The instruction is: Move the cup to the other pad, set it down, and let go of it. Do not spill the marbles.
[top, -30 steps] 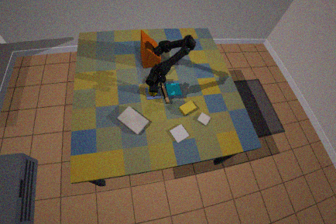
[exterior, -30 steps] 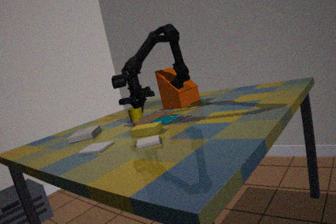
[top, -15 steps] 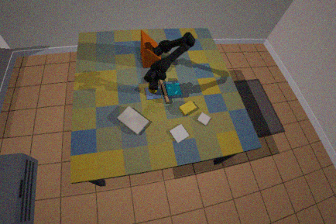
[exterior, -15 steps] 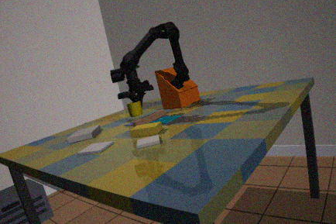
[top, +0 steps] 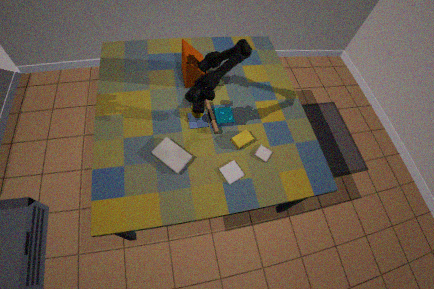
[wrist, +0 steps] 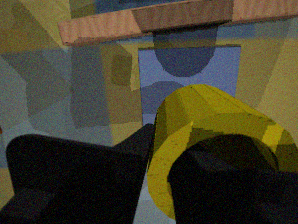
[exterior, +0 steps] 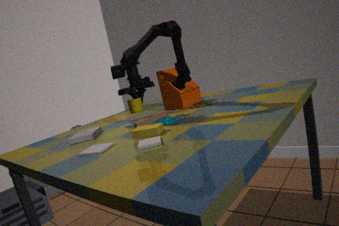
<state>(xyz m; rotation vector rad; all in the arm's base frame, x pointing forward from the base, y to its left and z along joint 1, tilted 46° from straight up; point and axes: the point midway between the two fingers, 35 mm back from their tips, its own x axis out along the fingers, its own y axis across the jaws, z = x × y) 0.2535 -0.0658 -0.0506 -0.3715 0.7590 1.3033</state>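
Now: gripper tip 2 cm short of the yellow cup and 1 cm to the left of it. The rest, counted from my gripper tip: wooden stick 4 cm ahead, 8 cm to the left, 8 cm below; then cyan pad 4 cm ahead, 16 cm to the left, 10 cm below; then blue pad 4 cm ahead, 10 cm below.
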